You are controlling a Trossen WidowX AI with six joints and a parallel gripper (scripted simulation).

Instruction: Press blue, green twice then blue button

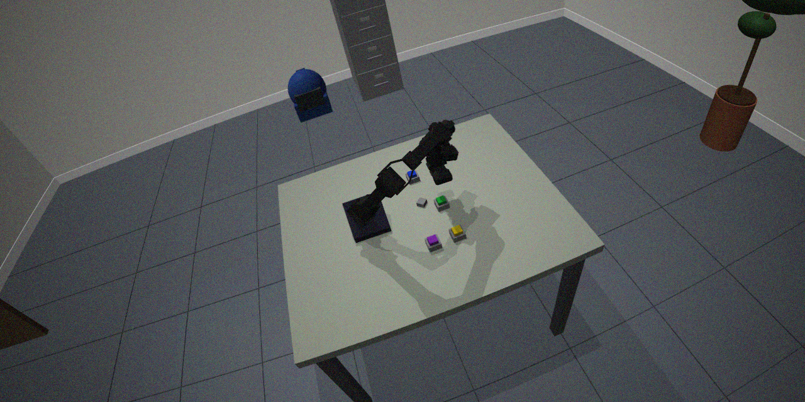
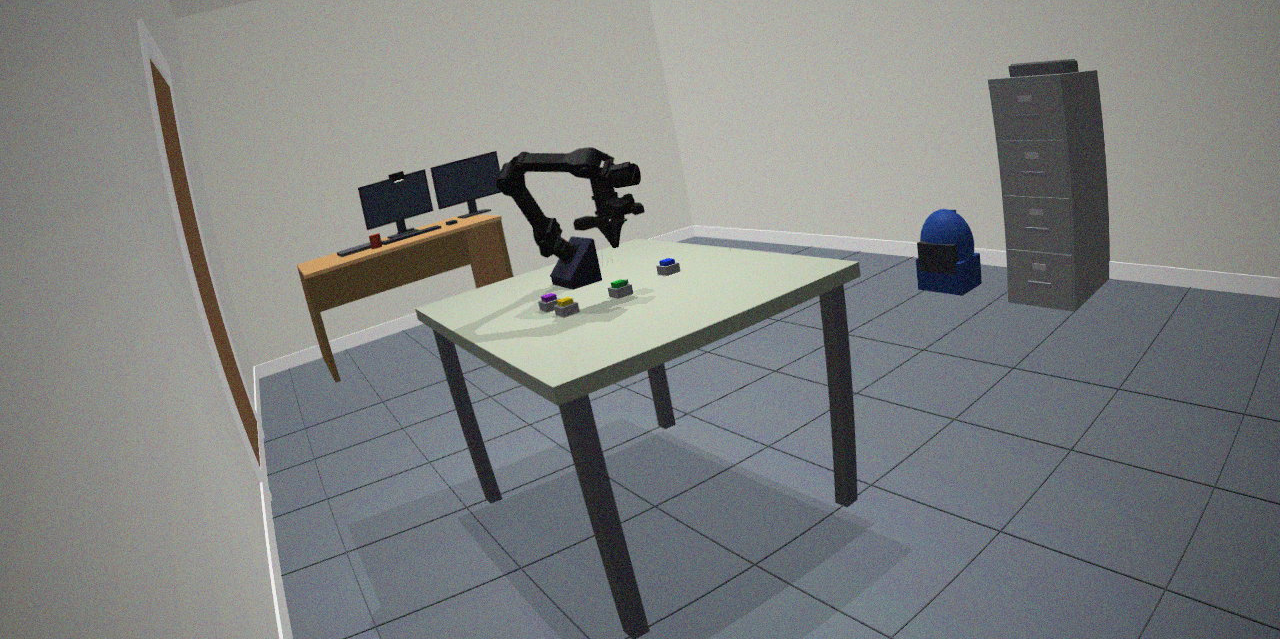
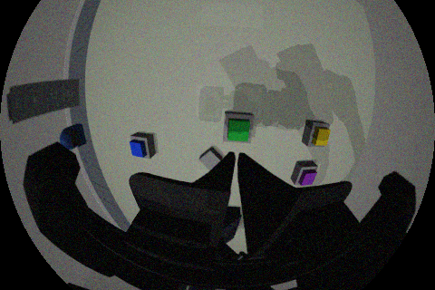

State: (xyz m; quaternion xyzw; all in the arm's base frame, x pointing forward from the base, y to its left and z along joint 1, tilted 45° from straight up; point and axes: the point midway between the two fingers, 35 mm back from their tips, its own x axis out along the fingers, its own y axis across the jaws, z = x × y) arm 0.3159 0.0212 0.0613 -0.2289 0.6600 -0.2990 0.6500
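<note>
My gripper tip is now 10 cm above the green button, 1 cm to the left of it and 1 cm past it. From my gripper tip the other things lie so: yellow button: 17 cm to the right, 10 cm below, 2 cm behind; blue button: 19 cm to the left, 10 cm below, 5 cm behind; grey block: 12 cm below, 7 cm behind, 4 cm to the left.
</note>
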